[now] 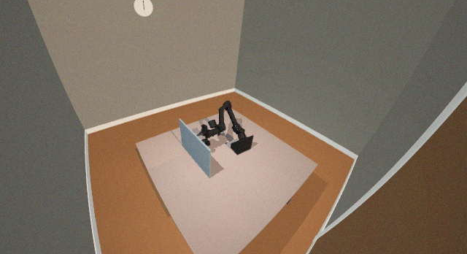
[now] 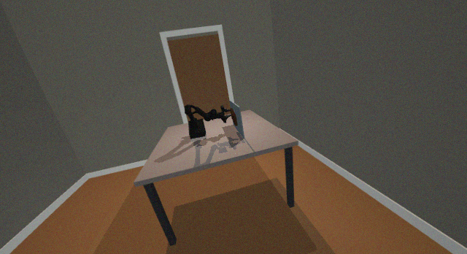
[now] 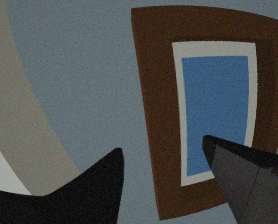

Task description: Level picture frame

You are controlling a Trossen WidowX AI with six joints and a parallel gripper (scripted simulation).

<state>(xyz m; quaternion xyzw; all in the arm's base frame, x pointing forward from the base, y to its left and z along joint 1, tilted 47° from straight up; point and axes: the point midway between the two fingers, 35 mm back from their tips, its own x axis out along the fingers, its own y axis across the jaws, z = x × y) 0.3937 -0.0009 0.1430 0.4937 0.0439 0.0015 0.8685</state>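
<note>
Right now the picture frame is 5 cm below my gripper tip, 2 cm to the left of it and 2 cm ahead of it. Round my gripper tip: wall panel (6 cm below, 4 cm ahead, 2 cm to the left).
</note>
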